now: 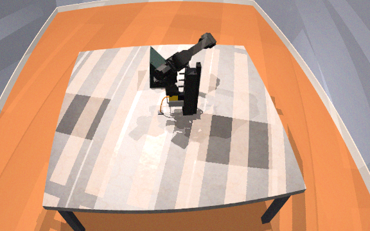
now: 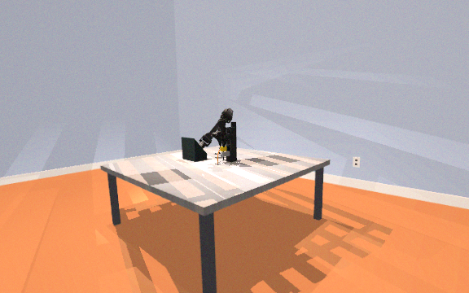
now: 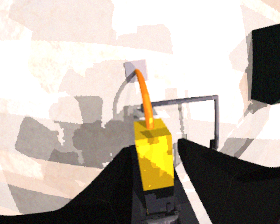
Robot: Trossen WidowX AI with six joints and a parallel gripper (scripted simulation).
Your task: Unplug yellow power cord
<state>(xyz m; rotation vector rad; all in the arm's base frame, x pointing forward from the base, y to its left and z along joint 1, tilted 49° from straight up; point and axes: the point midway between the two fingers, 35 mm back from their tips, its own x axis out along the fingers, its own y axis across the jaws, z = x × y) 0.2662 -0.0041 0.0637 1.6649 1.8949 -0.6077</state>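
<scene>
The yellow plug is 1 cm behind my gripper tip, 3 cm to the left of it and 1 cm below it.
</scene>
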